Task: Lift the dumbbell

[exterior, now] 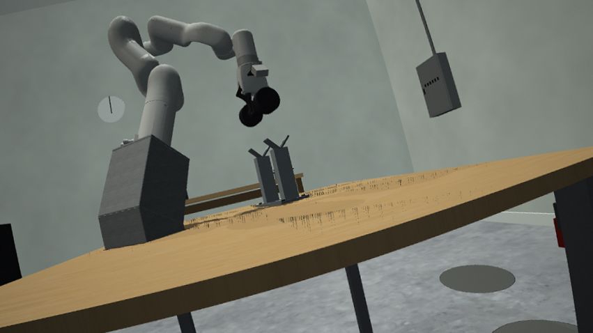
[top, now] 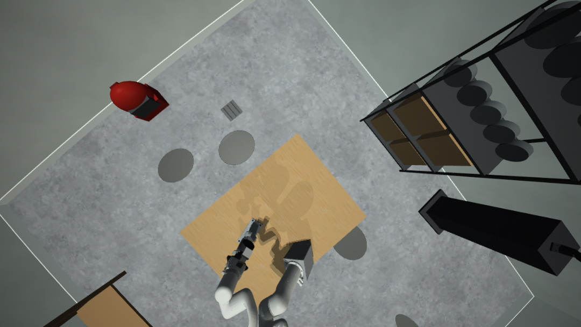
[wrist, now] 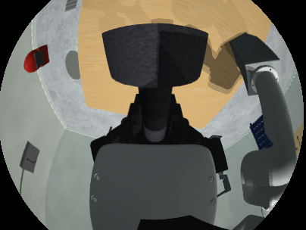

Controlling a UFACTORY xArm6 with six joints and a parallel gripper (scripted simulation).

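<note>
Now: the black dumbbell right at my hand. From my hand the other things lie so: grey two-post cradle: 24 cm below.
</note>
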